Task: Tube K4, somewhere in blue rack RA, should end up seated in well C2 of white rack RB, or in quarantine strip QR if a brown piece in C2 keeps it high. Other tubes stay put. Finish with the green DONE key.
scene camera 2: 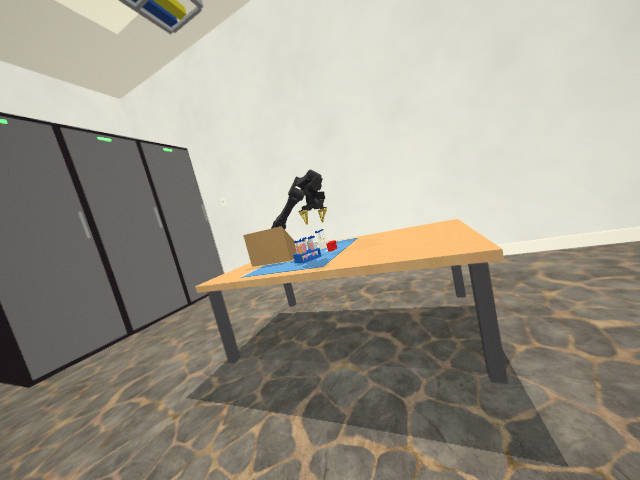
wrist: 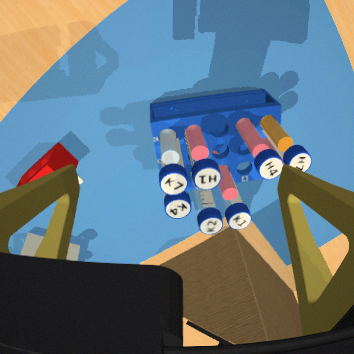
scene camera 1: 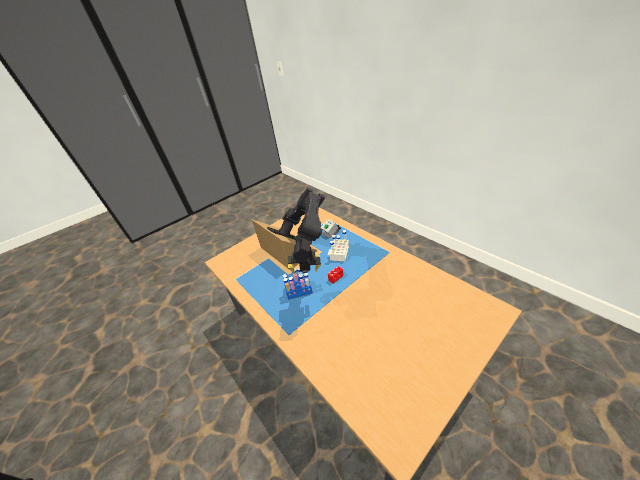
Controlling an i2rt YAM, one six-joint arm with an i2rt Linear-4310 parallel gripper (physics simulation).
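Frame: origin at the arm's base, x ahead, y down, z left, level; metres.
Where they show: gripper, fingertip midpoint: [scene camera 2: 315,223] [wrist: 178,175]; arm's base, link origin: [scene camera 2: 274,240] [scene camera 1: 283,234].
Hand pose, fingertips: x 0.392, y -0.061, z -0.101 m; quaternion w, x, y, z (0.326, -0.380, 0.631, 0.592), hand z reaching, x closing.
Each offset is from my fingertips to the top centre of the thing. "pt": to the spot under its first point.
Tube K4 {pt dz +0.033, dx -0.068, dy +0.065 m} [wrist: 177,206] stands in blue rack RA {dz -0.012, dx -0.090, dy +0.140 m} [scene camera 1: 299,293] [scene camera 2: 307,256] [wrist: 215,111], its labelled cap just behind the cap of K7 {pt dz +0.023, dx -0.045, dy +0.065 m} [wrist: 173,180] in the wrist view; its body is mostly hidden. My gripper [scene camera 1: 304,269] [scene camera 2: 314,222] [wrist: 178,175] is open and empty, high above the rack, its fingers on either side of the tube caps. White rack RB {pt dz +0.312, dx -0.160, dy +0.162 m} [scene camera 1: 338,250] stands further back on the mat; the inside of C2 is too small to read. A red block {dz +0.182, dx -0.025, dy +0.140 m} [scene camera 1: 335,274] [scene camera 2: 331,245] [wrist: 55,162], apparently strip QR, lies beside RA. The green key {pt dz +0.376, dx -0.340, dy +0.121 m} [scene camera 1: 327,226] is on a grey box.
Tubes H1 {pt dz +0.000, dx -0.054, dy +0.065 m} [wrist: 206,175], K2 {pt dz +0.019, dx -0.098, dy +0.065 m} [wrist: 210,221], K1 {pt dz -0.003, dx -0.108, dy +0.065 m} [wrist: 238,217], H4 {pt dz -0.044, dx -0.072, dy +0.065 m} [wrist: 268,164] and H7 {pt dz -0.068, dx -0.082, dy +0.065 m} [wrist: 298,160] also stand in RA. A tall brown panel or box [scene camera 1: 273,245] [scene camera 2: 268,246] [wrist: 215,280] stands close behind RA. Several blue-and-white caps show near RB.
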